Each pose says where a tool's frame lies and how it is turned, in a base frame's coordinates. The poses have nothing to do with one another.
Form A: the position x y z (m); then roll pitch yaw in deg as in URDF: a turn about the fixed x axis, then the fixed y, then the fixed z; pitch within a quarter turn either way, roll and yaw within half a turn.
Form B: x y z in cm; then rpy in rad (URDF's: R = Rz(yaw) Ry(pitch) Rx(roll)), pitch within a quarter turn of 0, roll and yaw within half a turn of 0. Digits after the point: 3 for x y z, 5 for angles.
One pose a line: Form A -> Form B
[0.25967 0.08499 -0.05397 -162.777 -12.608 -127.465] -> [25.967 8.499 -5.397 -2.84099 -0.22005 -2.22468]
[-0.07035 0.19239 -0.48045 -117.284 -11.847 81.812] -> [-7.035 19.239 -48.045 -2.04699 -0.20677 1.42789]
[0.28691 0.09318 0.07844 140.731 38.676 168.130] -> [28.691 9.318 7.844 2.45622 0.67502 2.93442]
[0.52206 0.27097 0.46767 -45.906 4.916 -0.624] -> [52.206 27.097 46.767 -0.80121 0.08580 -0.01089]
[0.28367 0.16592 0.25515 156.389 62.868 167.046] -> [28.367 16.592 25.515 2.72950 1.09725 2.91550]
